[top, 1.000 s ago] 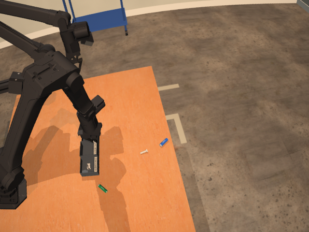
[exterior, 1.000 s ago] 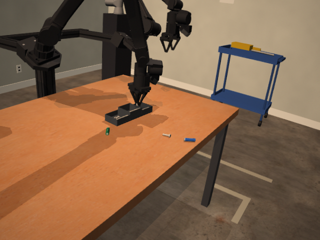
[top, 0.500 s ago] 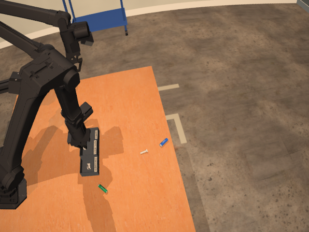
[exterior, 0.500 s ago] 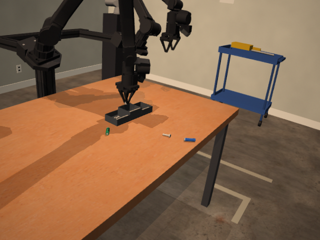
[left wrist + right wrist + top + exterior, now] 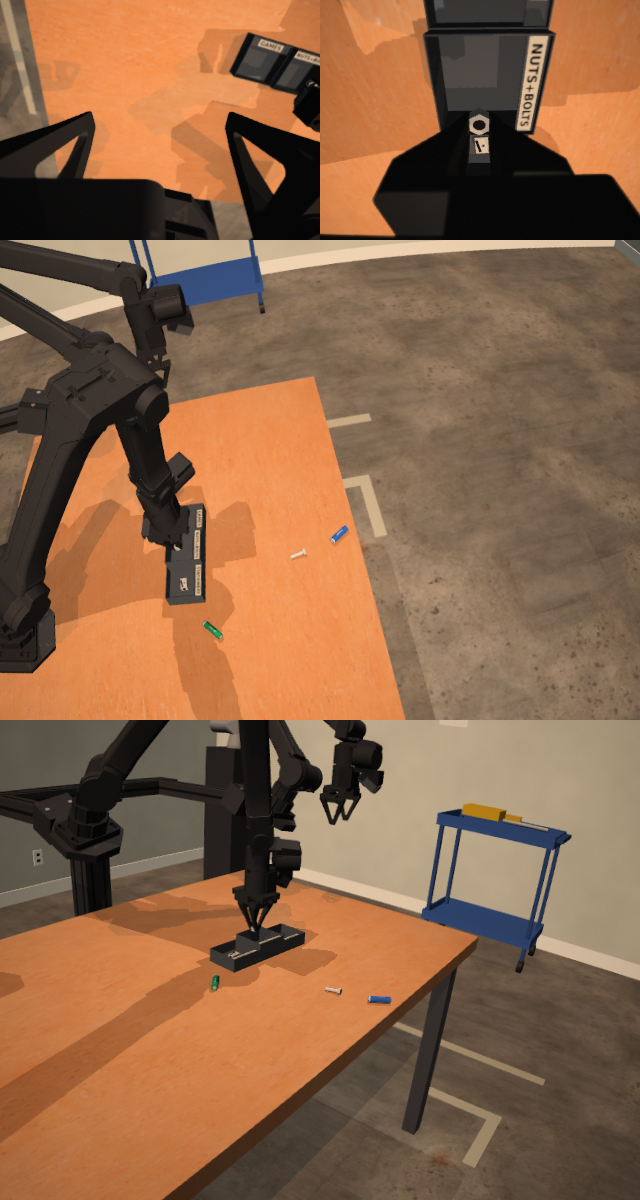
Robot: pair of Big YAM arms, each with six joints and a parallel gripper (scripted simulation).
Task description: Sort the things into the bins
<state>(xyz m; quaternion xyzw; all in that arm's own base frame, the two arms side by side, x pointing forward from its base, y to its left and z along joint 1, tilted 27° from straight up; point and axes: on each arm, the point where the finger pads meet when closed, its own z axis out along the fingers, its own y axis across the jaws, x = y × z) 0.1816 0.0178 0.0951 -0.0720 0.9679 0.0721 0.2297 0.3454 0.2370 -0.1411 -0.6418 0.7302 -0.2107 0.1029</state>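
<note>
Now: right hand 270 mm short of the bolt and 60 mm above it. From my right hand the other things lie so: pencil sharpener (70 mm to the right, 50 mm below, 10 mm ahead); green battery (180 mm to the right, 70 mm ahead, 60 mm below); nut (10 mm below).
</note>
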